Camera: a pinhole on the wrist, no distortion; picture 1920 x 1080 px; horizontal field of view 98.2 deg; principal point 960.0 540.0 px. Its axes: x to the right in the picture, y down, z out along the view. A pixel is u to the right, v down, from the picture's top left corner.
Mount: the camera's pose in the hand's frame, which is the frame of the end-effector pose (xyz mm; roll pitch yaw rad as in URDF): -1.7 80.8 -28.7 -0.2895 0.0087 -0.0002
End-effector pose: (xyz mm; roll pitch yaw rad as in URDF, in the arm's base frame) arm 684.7 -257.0 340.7 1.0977 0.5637 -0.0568
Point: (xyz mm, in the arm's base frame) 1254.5 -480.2 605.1
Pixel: 1523 812
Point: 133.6 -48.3 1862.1
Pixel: outside the picture
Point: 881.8 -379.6 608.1
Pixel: 1035 749
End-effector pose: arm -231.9 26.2 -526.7 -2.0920 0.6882 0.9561
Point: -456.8 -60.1 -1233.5
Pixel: 1373 937
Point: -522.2 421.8 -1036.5
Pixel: 1636 202
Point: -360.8 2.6 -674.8
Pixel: 1053 401
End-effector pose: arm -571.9 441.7 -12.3 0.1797 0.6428 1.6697
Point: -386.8 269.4 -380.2
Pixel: behind the camera
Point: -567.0 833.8 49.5
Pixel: 1764 69
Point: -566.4 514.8 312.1
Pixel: 582 180
